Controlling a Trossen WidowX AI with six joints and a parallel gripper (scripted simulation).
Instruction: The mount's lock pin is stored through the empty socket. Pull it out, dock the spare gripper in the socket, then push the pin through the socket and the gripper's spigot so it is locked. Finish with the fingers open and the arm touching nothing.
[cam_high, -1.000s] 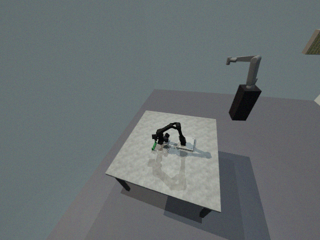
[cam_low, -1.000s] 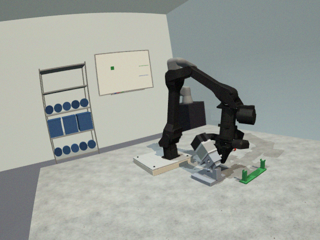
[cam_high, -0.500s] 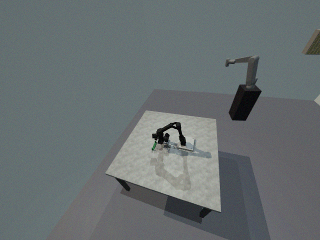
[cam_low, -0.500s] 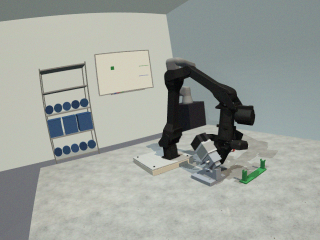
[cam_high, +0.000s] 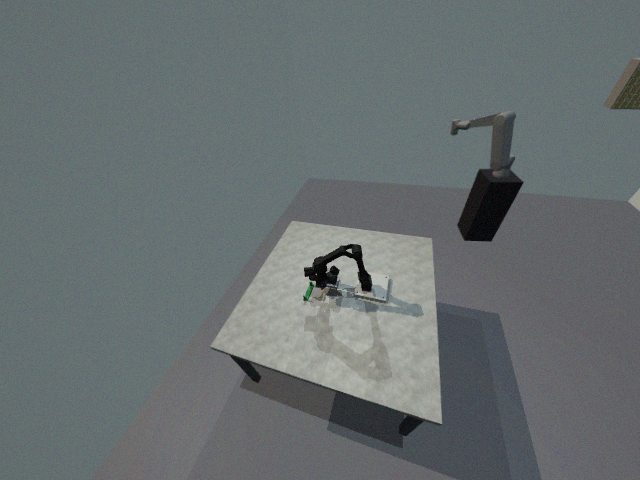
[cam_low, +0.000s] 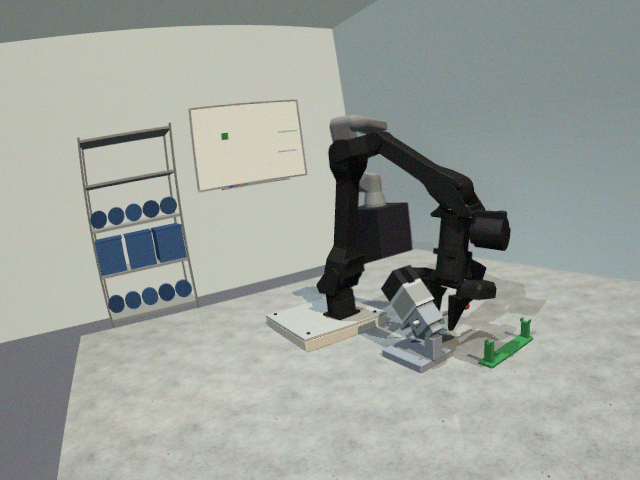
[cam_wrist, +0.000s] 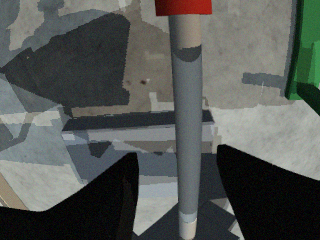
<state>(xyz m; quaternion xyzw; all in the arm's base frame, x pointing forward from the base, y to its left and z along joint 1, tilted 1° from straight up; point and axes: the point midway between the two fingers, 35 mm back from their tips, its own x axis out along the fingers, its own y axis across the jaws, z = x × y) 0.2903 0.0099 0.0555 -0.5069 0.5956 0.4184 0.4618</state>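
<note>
Now: the grey socket 4 cm to the right of my gripper tip and 1 cm behind it. Round my gripper tip: green cradle 12 cm ahead, 6 cm to the left, 3 cm below; spare gripper 6 cm above, 4 cm to the right, 4 cm behind.
</note>
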